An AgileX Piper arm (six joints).
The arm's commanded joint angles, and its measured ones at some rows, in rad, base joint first. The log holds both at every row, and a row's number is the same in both.
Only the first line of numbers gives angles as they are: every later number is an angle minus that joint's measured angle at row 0.
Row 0, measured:
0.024 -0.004 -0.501 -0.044 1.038 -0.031
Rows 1 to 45, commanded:
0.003 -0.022 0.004 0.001 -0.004 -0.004
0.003 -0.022 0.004 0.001 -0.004 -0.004
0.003 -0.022 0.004 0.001 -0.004 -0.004
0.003 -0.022 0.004 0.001 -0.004 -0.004
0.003 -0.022 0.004 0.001 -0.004 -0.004
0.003 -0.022 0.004 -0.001 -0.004 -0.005
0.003 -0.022 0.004 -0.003 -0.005 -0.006
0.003 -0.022 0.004 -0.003 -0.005 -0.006
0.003 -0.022 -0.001 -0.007 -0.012 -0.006
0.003 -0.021 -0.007 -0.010 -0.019 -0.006
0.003 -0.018 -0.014 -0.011 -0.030 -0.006
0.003 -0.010 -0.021 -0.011 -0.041 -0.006
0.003 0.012 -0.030 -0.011 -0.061 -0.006
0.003 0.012 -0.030 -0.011 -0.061 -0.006
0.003 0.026 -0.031 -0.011 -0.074 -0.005
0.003 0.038 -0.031 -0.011 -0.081 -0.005
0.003 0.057 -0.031 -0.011 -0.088 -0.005
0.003 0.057 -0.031 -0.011 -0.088 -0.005
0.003 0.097 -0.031 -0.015 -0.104 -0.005
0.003 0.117 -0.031 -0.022 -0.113 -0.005
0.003 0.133 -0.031 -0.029 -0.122 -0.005
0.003 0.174 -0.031 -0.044 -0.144 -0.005
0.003 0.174 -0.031 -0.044 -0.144 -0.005
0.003 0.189 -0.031 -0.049 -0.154 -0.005
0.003 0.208 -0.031 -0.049 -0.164 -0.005
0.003 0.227 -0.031 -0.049 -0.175 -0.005
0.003 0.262 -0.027 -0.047 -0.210 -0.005
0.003 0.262 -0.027 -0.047 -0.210 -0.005
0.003 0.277 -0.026 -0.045 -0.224 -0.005
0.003 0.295 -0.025 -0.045 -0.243 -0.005
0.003 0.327 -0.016 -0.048 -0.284 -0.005
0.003 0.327 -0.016 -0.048 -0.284 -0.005
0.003 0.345 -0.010 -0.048 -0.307 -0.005
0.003 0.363 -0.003 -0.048 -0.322 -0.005
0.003 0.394 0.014 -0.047 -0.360 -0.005
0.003 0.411 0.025 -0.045 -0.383 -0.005
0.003 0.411 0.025 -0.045 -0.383 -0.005
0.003 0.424 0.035 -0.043 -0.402 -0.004
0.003 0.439 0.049 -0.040 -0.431 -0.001
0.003 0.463 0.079 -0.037 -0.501 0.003
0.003 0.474 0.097 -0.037 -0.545 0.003
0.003 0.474 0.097 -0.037 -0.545 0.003
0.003 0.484 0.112 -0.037 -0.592 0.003
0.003 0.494 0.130 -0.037 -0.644 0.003
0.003 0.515 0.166 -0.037 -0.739 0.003
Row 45, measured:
0.000 0.493 0.129 -0.036 -0.599 0.002
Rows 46 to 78, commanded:
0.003 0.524 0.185 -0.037 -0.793 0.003
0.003 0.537 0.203 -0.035 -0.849 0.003
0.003 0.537 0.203 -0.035 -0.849 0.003
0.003 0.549 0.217 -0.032 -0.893 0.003
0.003 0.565 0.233 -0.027 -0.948 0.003
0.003 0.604 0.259 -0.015 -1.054 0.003
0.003 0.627 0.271 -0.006 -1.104 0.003
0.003 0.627 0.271 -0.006 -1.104 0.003
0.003 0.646 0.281 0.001 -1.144 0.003
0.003 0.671 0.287 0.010 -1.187 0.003
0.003 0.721 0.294 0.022 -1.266 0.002
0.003 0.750 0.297 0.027 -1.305 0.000
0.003 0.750 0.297 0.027 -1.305 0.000
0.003 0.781 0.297 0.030 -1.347 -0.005
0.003 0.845 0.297 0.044 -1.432 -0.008
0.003 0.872 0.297 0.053 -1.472 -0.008
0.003 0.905 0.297 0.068 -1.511 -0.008
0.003 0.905 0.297 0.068 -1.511 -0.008
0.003 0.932 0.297 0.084 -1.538 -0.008
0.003 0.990 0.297 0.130 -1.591 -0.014
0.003 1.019 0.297 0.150 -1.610 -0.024
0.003 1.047 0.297 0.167 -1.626 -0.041
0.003 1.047 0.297 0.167 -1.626 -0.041
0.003 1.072 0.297 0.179 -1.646 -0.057
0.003 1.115 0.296 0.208 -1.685 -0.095
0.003 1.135 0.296 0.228 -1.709 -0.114
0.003 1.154 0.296 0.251 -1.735 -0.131
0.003 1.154 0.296 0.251 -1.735 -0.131
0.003 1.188 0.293 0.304 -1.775 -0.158
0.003 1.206 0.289 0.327 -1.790 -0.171
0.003 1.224 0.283 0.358 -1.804 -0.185
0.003 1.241 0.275 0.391 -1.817 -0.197
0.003 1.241 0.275 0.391 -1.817 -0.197
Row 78, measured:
0.000 1.201 0.294 0.311 -1.758 -0.152
